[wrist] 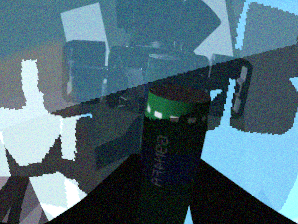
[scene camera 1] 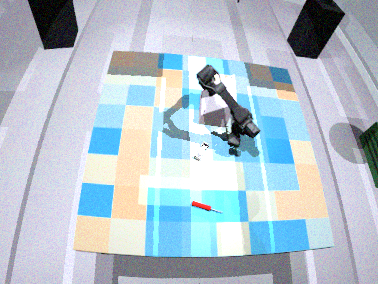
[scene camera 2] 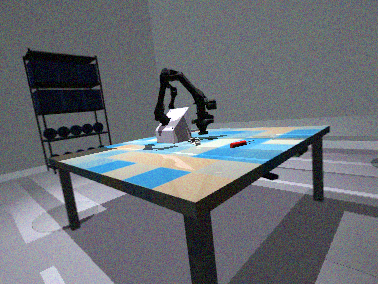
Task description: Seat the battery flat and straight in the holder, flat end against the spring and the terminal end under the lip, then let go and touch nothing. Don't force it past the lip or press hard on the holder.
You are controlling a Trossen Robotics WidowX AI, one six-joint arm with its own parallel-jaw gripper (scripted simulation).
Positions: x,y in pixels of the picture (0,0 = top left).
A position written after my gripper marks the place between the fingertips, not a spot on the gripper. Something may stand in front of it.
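My gripper [wrist: 165,165] is holding a battery.
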